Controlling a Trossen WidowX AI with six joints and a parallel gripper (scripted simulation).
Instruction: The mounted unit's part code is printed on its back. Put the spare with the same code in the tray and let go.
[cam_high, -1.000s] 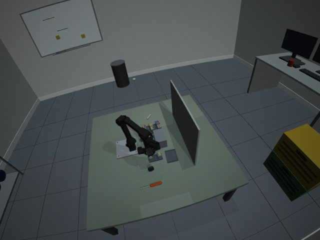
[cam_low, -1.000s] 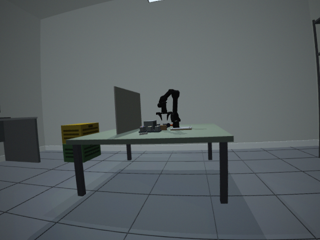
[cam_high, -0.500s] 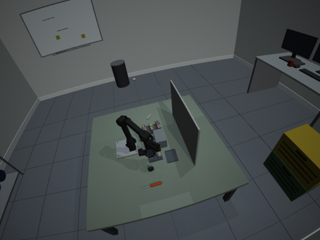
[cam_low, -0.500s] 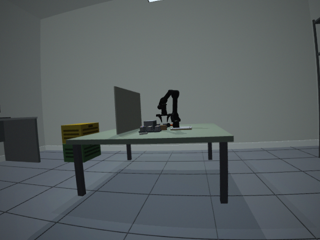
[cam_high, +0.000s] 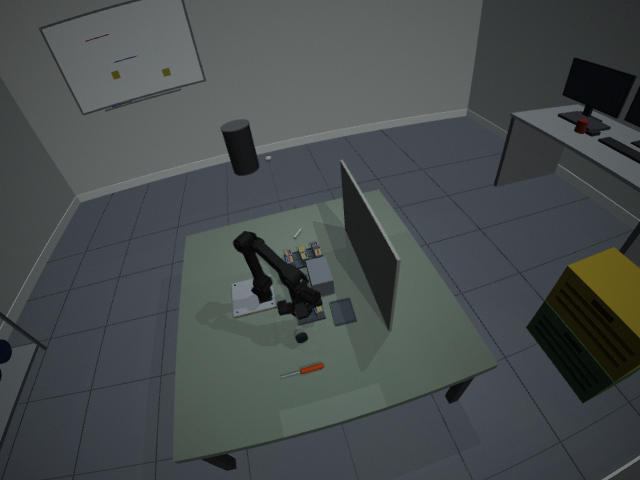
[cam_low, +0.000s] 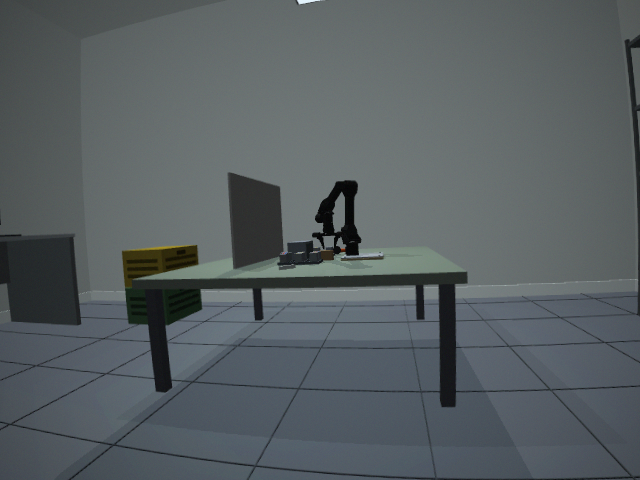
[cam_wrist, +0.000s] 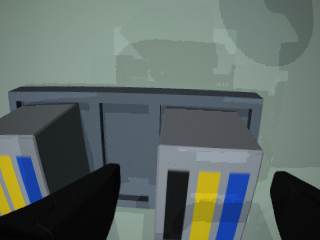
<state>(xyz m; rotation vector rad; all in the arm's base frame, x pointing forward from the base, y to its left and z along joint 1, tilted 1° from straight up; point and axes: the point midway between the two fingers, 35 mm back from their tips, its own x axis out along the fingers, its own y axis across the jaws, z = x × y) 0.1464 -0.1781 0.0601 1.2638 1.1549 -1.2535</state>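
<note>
My gripper tip is now 18 cm short of the flat grey tray, 4 cm above it and 3 cm to the left of it. The rest, counted from my gripper tip: black puck: 10 cm to the right, 3 cm behind, 1 cm below; then brown block: 25 cm to the left, 2 cm behind, 1 cm below; then mounted unit: 18 cm to the left, 13 cm ahead, 1 cm above.
</note>
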